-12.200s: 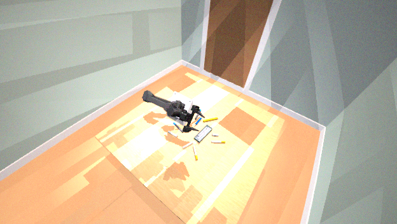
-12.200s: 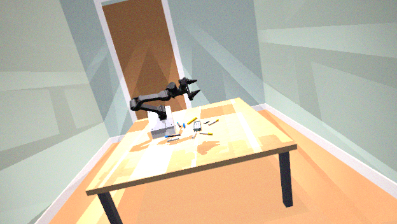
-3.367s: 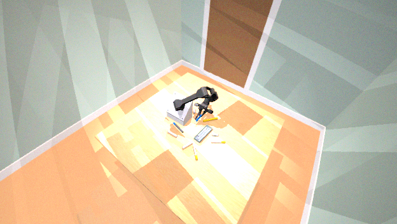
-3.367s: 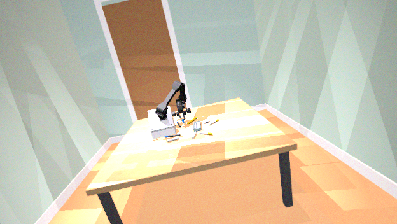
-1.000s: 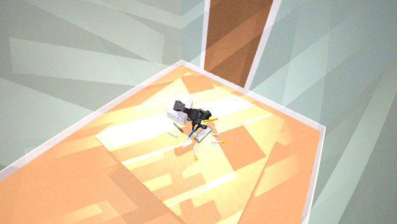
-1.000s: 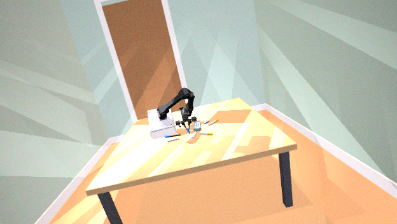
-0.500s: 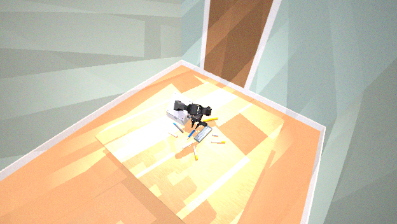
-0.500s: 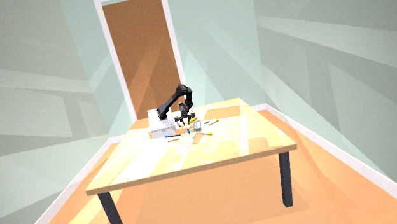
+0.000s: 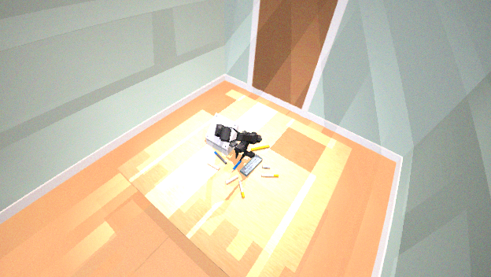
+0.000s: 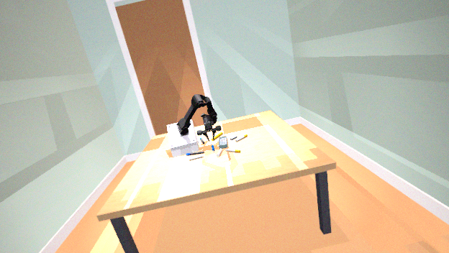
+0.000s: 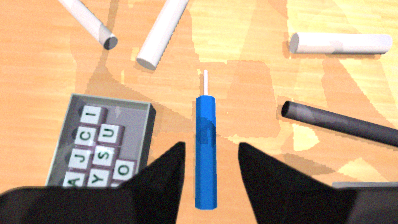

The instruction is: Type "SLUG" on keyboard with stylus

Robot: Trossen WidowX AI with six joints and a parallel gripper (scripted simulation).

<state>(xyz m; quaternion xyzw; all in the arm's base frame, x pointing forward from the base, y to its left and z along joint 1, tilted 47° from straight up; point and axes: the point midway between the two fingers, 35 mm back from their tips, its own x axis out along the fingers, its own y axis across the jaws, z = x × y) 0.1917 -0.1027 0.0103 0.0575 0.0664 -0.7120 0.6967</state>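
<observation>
My gripper tip is 4 cm to the left of the blue stylus and 6 cm above it. Also, from my gripper tip: L key (11 cm ahead, 13 cm to the left, 5 cm below); yellow pen (6 cm ahead, 23 cm to the left, 5 cm below); flat grey block (18 cm ahead, 11 cm to the left, 6 cm below).
</observation>
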